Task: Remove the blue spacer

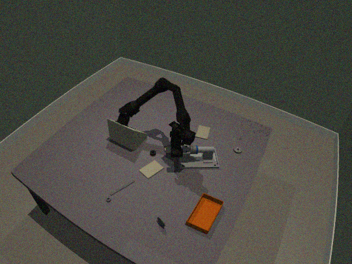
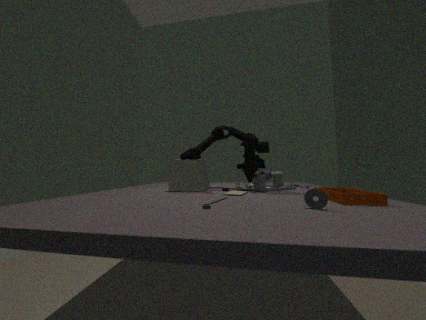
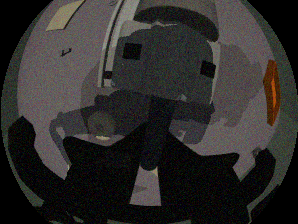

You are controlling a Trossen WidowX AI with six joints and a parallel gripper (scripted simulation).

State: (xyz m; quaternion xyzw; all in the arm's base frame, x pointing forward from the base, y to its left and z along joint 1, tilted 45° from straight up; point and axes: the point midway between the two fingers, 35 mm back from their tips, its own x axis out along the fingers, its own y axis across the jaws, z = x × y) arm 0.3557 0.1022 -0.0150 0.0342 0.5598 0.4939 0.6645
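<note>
The white ring lies 7 cm behind my gripper tip, 4 cm to the left of it and 4 cm below it. Round my gripper tip: black ring (13 cm behind, 5 cm to the right, 4 cm below); then dark shaft (6 cm ahead, 5 cm to the left, 3 cm above); then blue spacer (9 cm ahead, 8 cm to the left, 3 cm above).
</note>
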